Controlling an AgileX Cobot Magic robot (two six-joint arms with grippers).
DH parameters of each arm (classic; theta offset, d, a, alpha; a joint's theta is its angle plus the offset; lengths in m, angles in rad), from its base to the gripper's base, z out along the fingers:
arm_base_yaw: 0 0.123 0 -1.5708
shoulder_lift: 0.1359 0 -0.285 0
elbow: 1.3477 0 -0.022 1.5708
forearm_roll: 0 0.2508 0 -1.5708
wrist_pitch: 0 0 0.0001 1.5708
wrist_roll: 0 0.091 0 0
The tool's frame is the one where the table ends.
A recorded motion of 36 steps. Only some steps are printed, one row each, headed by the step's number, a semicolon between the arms.
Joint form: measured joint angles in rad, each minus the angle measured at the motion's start. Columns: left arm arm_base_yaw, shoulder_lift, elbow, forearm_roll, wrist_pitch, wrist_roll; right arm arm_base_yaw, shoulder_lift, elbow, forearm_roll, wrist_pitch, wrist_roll.
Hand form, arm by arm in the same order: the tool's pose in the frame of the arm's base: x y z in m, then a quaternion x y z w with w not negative. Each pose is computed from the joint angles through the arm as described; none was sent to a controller.
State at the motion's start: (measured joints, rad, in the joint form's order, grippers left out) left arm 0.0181 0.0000 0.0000 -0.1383 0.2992 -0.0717; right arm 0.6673 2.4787 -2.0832 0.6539 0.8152 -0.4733
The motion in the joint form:
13: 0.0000 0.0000 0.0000 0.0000 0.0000 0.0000; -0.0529 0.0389 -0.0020 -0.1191 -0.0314 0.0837
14: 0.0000 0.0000 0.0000 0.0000 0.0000 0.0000; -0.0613 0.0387 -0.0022 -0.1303 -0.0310 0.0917
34: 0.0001 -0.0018 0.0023 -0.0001 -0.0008 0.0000; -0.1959 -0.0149 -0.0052 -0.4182 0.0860 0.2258
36: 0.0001 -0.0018 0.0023 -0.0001 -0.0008 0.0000; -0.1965 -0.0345 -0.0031 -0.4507 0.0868 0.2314
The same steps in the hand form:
13: 0.0545 -0.0027 0.1864 -0.07336 0.77358 -0.07411 0.62506; 0.4199 0.3364 0.1186 -0.32857 0.89312 0.24530 0.18497
14: 0.0545 -0.0027 0.1864 -0.07336 0.77358 -0.07411 0.62506; 0.4230 0.3323 0.1184 -0.32454 0.89562 0.24082 0.18584
34: 0.0545 -0.0027 0.1858 -0.07346 0.77348 -0.07410 0.62518; 0.4604 0.2534 0.1372 -0.29227 0.93180 0.12472 0.17539
36: 0.0545 -0.0027 0.1858 -0.07346 0.77348 -0.07410 0.62518; 0.4608 0.2507 0.1464 -0.29718 0.92995 0.11231 0.18510

